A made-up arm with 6 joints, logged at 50 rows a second.
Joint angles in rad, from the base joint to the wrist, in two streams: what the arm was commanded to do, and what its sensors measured. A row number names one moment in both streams.
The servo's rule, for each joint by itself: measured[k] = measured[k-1] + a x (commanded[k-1-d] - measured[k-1]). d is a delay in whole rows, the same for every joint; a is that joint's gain. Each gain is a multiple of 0.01, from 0.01 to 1. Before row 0 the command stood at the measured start. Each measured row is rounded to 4 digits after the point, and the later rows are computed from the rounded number. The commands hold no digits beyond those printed.
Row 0, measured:
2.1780, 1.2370, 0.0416, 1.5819, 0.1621, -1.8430
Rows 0 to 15, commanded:
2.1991, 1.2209, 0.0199, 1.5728, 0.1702, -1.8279
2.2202, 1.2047, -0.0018, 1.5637, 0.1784, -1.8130
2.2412, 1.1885, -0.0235, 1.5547, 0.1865, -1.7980
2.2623, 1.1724, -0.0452, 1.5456, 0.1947, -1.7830
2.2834, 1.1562, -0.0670, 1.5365, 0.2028, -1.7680
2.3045, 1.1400, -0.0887, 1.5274, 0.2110, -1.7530
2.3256, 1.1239, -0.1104, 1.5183, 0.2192, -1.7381
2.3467, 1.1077, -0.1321, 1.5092, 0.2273, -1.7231
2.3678, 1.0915, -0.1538, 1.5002, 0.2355, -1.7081
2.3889, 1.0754, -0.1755, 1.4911, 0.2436, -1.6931
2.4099, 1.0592, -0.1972, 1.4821, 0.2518, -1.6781
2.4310, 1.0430, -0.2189, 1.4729, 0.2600, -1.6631
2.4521, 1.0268, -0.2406, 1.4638, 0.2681, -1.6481
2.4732, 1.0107, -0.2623, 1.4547, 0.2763, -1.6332
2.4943, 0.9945, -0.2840, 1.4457, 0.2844, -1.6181
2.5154, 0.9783, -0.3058, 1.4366, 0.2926, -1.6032
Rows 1 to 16, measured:
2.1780, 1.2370, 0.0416, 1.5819, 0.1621, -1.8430
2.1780, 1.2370, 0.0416, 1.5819, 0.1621, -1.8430
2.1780, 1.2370, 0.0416, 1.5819, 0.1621, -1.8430
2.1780, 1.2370, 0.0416, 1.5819, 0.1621, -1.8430
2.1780, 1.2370, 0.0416, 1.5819, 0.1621, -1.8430
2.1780, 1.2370, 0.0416, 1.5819, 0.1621, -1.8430
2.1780, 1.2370, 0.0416, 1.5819, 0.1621, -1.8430
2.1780, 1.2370, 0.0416, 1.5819, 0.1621, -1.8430
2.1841, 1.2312, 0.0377, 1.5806, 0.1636, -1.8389
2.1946, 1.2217, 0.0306, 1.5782, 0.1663, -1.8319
2.2081, 1.2097, 0.0209, 1.5749, 0.1699, -1.8227
2.2238, 1.1963, 0.0090, 1.5708, 0.1744, -1.8120
2.2411, 1.1819, -0.0047, 1.5660, 0.1795, -1.8001
2.2595, 1.1668, -0.0198, 1.5606, 0.1852, -1.7874
2.2787, 1.1514, -0.0361, 1.5547, 0.1913, -1.7741
2.2984, 1.1357, -0.0534, 1.5483, 0.1978, -1.7603
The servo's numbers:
d 8
a 0.29 0.36 0.18 0.14 0.18 0.27

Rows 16 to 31, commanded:
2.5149, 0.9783, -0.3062, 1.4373, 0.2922, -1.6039
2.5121, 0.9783, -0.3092, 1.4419, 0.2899, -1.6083
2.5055, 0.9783, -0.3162, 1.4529, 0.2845, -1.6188
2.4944, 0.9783, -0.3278, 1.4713, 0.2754, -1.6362
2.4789, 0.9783, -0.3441, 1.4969, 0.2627, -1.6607
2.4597, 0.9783, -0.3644, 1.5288, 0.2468, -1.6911
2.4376, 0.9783, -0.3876, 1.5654, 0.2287, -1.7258
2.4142, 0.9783, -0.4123, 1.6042, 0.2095, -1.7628
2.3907, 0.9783, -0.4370, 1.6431, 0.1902, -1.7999
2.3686, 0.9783, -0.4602, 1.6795, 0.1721, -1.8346
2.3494, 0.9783, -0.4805, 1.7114, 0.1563, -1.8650
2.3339, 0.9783, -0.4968, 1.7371, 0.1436, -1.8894
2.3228, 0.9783, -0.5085, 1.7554, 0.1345, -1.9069
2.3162, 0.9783, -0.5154, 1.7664, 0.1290, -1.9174
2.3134, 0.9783, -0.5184, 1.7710, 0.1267, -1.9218
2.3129, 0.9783, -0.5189, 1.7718, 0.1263, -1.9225
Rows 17 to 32, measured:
2.3185, 1.1198, -0.0715, 1.5416, 0.2046, -1.7462
2.3389, 1.1038, -0.0902, 1.5345, 0.2116, -1.7319
2.3595, 1.0877, -0.1095, 1.5272, 0.2188, -1.7174
2.3802, 1.0716, -0.1292, 1.5196, 0.2262, -1.7027
2.4011, 1.0555, -0.1493, 1.5118, 0.2337, -1.6880
2.4220, 1.0394, -0.1696, 1.5038, 0.2414, -1.6732
2.4430, 1.0232, -0.1902, 1.4957, 0.2491, -1.6583
2.4640, 1.0070, -0.2110, 1.4874, 0.2569, -1.6434
2.4788, 0.9967, -0.2281, 1.4804, 0.2633, -1.6327
2.4885, 0.9901, -0.2427, 1.4750, 0.2681, -1.6261
2.4934, 0.9859, -0.2559, 1.4719, 0.2711, -1.6241
2.4937, 0.9832, -0.2688, 1.4718, 0.2719, -1.6274
2.4894, 0.9814, -0.2824, 1.4753, 0.2702, -1.6364
2.4808, 0.9803, -0.2972, 1.4828, 0.2660, -1.6512
2.4683, 0.9796, -0.3135, 1.4944, 0.2593, -1.6713
2.4526, 0.9791, -0.3313, 1.5098, 0.2503, -1.6960

